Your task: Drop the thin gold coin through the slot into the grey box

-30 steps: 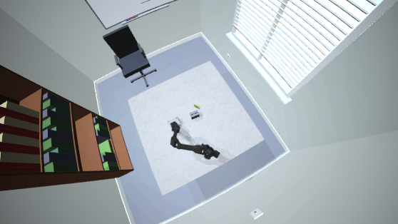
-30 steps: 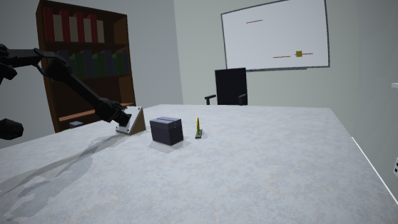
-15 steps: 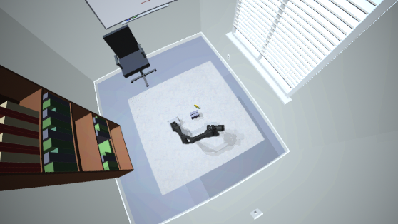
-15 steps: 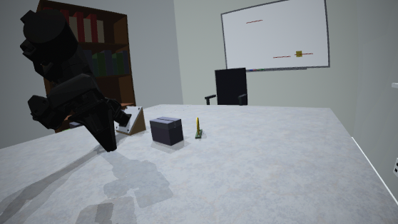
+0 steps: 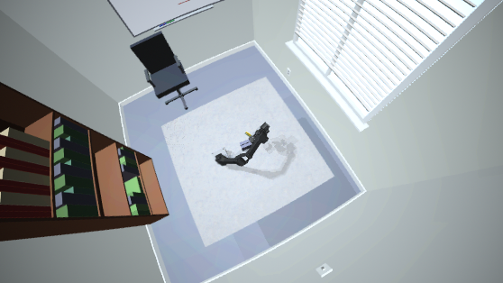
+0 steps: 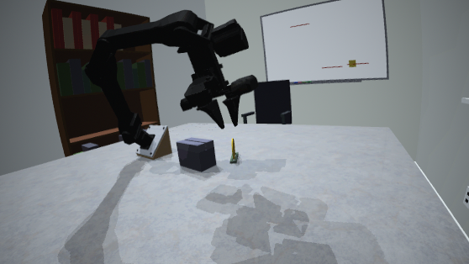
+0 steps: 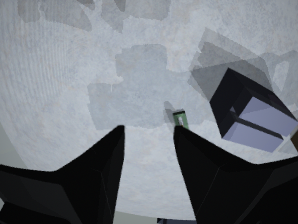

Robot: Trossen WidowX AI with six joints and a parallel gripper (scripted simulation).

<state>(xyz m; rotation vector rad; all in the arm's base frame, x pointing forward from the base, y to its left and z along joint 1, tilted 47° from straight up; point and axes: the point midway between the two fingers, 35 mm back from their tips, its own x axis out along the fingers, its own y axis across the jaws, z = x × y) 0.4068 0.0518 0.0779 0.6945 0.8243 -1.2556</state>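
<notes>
Right now the coin is 7 cm behind my gripper tip, 10 cm to the left of it and 9 cm below it.
</notes>
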